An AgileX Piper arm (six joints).
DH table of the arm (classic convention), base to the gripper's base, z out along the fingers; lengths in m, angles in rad. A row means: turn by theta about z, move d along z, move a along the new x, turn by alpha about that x. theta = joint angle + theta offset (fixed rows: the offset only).
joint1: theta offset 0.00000, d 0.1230, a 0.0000, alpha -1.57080
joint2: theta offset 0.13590, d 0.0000, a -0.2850, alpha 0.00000
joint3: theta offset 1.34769, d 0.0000, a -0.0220, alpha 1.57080
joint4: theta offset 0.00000, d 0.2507, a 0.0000, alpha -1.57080
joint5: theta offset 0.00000, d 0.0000, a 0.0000, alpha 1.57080
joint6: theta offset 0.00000, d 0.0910, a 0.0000, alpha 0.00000
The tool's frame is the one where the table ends.
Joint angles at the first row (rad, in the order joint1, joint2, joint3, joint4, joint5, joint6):
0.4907, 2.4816, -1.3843, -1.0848, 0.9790, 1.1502
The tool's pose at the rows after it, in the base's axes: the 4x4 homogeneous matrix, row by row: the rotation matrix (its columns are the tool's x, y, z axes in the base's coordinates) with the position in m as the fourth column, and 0 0 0 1 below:
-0.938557, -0.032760, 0.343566, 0.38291; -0.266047, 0.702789, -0.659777, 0.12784; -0.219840, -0.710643, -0.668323, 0.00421; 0, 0, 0, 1
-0.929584, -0.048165, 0.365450, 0.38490; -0.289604, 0.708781, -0.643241, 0.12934; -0.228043, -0.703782, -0.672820, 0.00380; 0, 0, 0, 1
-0.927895, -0.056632, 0.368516, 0.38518; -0.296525, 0.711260, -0.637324, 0.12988; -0.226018, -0.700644, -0.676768, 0.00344; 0, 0, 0, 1
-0.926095, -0.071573, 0.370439, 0.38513; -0.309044, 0.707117, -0.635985, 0.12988; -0.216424, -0.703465, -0.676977, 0.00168; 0, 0, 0, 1
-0.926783, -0.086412, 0.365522, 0.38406; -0.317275, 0.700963, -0.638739, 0.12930; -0.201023, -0.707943, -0.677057, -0.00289; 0, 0, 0, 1
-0.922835, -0.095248, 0.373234, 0.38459; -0.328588, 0.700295, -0.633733, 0.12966; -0.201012, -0.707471, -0.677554, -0.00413; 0, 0, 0, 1
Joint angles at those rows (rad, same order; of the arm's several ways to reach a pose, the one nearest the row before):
0.4907, 2.4815, -1.3842, -1.1178, 0.9742, 1.1727
0.4907, 2.4815, -1.3842, -1.1382, 0.9520, 1.1731
0.4907, 2.4815, -1.3842, -1.1391, 0.9443, 1.1672
0.4907, 2.4859, -1.3842, -1.1439, 0.9408, 1.1576
0.4907, 2.4974, -1.3843, -1.1461, 0.9396, 1.1507
0.4907, 2.5004, -1.3843, -1.1563, 0.9320, 1.1507

